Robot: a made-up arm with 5 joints.
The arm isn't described. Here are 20 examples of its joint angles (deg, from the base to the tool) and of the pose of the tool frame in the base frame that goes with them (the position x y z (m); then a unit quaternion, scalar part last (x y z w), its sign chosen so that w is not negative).
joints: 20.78 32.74 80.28 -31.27 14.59
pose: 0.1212 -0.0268 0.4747 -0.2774 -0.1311 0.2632 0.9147
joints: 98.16 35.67 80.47 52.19 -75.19
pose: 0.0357 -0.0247 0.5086 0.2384 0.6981 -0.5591 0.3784
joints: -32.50 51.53 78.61 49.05 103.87
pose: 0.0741 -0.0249 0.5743 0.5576 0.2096 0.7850 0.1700
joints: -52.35 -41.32 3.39 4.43 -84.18
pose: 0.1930 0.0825 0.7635 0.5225 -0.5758 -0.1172 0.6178
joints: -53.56 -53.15 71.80 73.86 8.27
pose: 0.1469 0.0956 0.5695 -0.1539 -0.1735 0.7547 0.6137
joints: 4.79 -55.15 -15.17 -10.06 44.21
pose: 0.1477 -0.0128 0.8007 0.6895 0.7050 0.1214 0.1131
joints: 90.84 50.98 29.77 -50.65 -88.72
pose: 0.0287 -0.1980 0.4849 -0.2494 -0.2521 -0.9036 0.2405
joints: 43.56 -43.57 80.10 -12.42 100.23
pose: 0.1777 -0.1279 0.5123 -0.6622 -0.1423 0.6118 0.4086
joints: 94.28 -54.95 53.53 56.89 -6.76
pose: 0.0583 -0.1774 0.6183 -0.4630 -0.0116 -0.5046 0.7286
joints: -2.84 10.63 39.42 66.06 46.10
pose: 0.1984 -0.0002 0.5445 -0.0246 -0.0076 0.6995 0.7142
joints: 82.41 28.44 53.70 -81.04 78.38
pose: 0.0932 -0.1816 0.4739 -0.8350 0.0622 0.2449 0.4888
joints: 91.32 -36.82 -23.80 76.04 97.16
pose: 0.0608 -0.1133 0.7106 -0.7164 0.1590 0.3611 0.5755
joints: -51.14 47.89 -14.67 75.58 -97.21
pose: 0.2377 0.1243 0.5445 -0.3728 0.1009 -0.0304 0.9219
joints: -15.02 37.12 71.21 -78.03 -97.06
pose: 0.1875 -0.0270 0.4880 0.0837 -0.3151 -0.4056 0.8539
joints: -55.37 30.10 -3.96 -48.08 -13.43
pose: 0.2221 0.1995 0.6214 0.0999 -0.8695 0.1542 0.4586
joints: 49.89 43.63 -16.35 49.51 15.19
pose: 0.2208 -0.1827 0.5545 -0.3336 -0.0837 0.0235 0.9387
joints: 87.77 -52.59 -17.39 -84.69 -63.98
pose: 0.0434 -0.0172 0.7821 0.3535 0.8052 -0.2545 0.4024
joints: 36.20 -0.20 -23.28 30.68 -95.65
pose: 0.2212 -0.1761 0.7206 -0.0205 -0.4998 -0.6861 0.5283
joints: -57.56 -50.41 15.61 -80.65 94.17
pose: 0.1537 0.1038 0.7889 0.5891 0.6899 0.3994 0.1320
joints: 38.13 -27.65 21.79 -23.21 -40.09
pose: 0.2190 -0.1492 0.7073 -0.3881 -0.7516 -0.3633 0.3905
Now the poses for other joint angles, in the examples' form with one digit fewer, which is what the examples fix.
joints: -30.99 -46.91 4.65 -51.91 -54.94
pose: 0.167 0.017 0.785 0.390 -0.888 -0.234 0.058
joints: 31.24 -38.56 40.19 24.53 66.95
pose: 0.225 -0.103 0.605 -0.642 -0.317 0.457 0.528
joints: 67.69 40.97 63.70 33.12 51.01
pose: 0.090 -0.042 0.507 0.164 0.025 0.192 0.967
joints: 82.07 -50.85 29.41 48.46 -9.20
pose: 0.093 -0.179 0.680 -0.612 -0.193 -0.430 0.634
